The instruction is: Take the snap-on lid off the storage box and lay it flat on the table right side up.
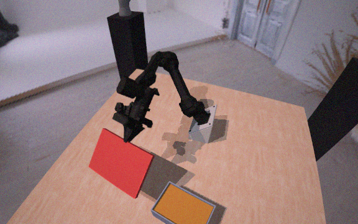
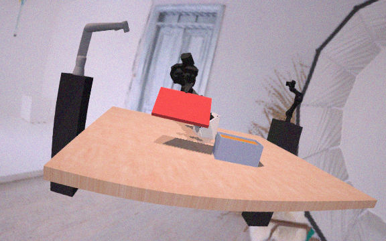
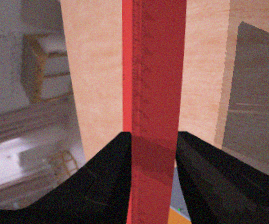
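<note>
Now: gripper tip 70 mm short of the red lid, 50 mm above it and 10 mm to the left of it. Also, from my gripper tip: grey-blue storage box 270 mm to the left, 180 mm below, 100 mm ahead.
</note>
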